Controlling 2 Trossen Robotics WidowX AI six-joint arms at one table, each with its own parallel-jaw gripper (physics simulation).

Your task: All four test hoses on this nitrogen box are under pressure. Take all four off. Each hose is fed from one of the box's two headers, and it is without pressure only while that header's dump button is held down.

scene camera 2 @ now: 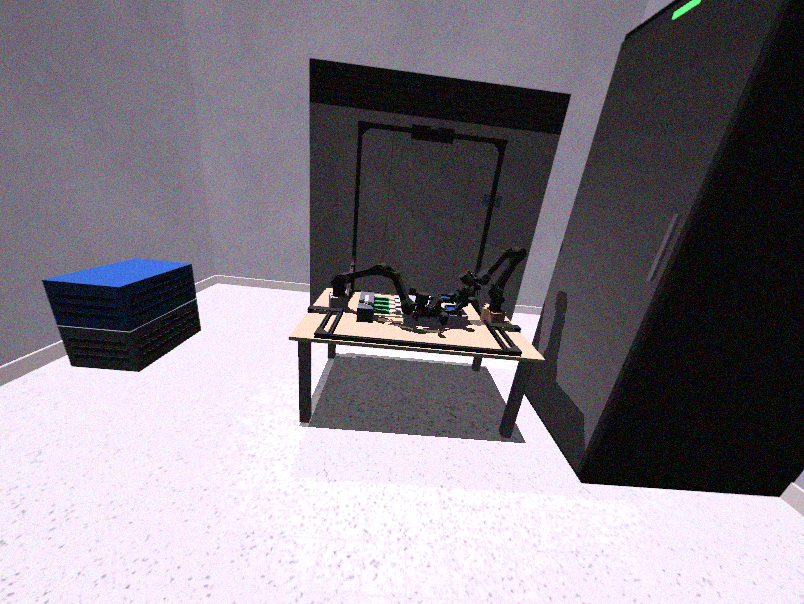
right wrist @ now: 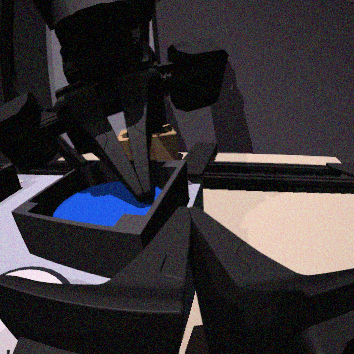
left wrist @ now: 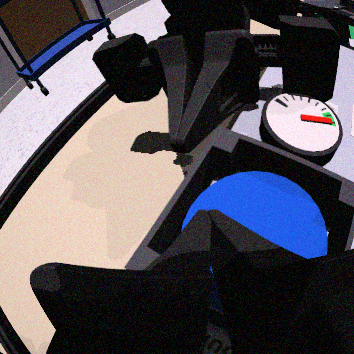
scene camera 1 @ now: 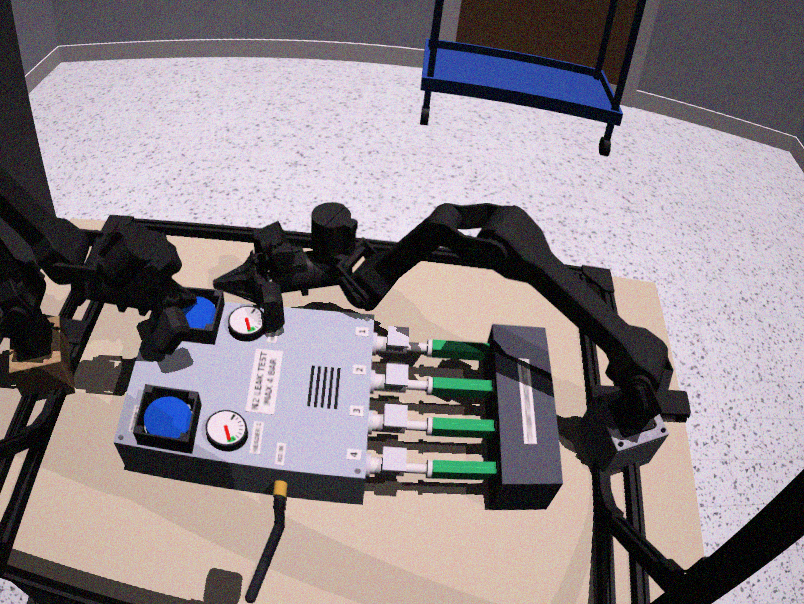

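Seen in the pictures: left gripper, fingertip midpoint: [scene camera 2: 454, 310] [right wrist: 145, 198] [left wrist: 206, 218] [scene camera 1: 195, 299]; right gripper, fingertip midpoint: [scene camera 2: 451, 311] [right wrist: 186, 216] [left wrist: 178, 148] [scene camera 1: 213, 284]; left arm's base at its link origin: [scene camera 2: 494, 309] [scene camera 1: 34, 343]; right arm's base at its link origin: [scene camera 2: 338, 294] [scene camera 1: 632, 415].
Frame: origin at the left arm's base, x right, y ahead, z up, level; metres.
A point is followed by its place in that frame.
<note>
The nitrogen box [scene camera 1: 292, 416] @(x 0.232, y 0.388, z -0.004 m) has ports 1 to 4, each holding a hose with a green sleeve [scene camera 1: 460, 349] @(x 0.179, y 0.657, z -0.019 m) [scene camera 1: 461, 386] @(x 0.241, y 0.630, z -0.019 m) [scene camera 1: 462, 426] @(x 0.305, y 0.604, z -0.019 m) [scene camera 1: 462, 468] @(x 0.368, y 0.576, z -0.019 m). The upper dump button [scene camera 1: 200, 313] @(x 0.030, y 0.300, z 0.012 m) [left wrist: 265, 210] @(x 0.032, y 0.303, z 0.012 m) [right wrist: 92, 207] @(x 0.037, y 0.290, z 0.012 m) and the lower one [scene camera 1: 167, 417] @(x 0.203, y 0.216, z 0.012 m) are blue, in black frames. My left gripper [left wrist: 206, 218] @(x 0.004, y 0.296, z 0.017 m) [right wrist: 145, 198] @(x 0.004, y 0.296, z 0.017 m) is shut and empty, its tips low over the upper button; contact cannot be told. My right gripper [scene camera 1: 217, 283] @(x -0.013, y 0.330, z 0.023 m) [left wrist: 178, 148] @(x -0.013, y 0.330, z 0.023 m) [right wrist: 186, 216] @(x -0.013, y 0.330, z 0.023 m) is shut and empty, beside that button's frame. The red needles on the upper gauge [scene camera 1: 246, 322] @(x 0.067, y 0.366, z 0.012 m) [left wrist: 302, 122] @(x 0.060, y 0.363, z 0.011 m) and lower gauge [scene camera 1: 226, 429] @(x 0.241, y 0.294, z 0.012 m) point toward green marks.
The hoses run to a dark block [scene camera 1: 519, 416] @(x 0.326, y 0.679, z -0.004 m) at the right of scene camera 1. A black supply hose [scene camera 1: 267, 552] @(x 0.394, y 0.297, z -0.070 m) leaves the box's front through a brass fitting [scene camera 1: 280, 488] @(x 0.319, y 0.342, z -0.035 m). My right arm [scene camera 1: 519, 240] @(x 0.224, y 0.674, z 0.227 m) arches behind the box. Black rails [scene camera 1: 640, 513] @(x 0.529, y 0.811, z -0.064 m) edge the table.
</note>
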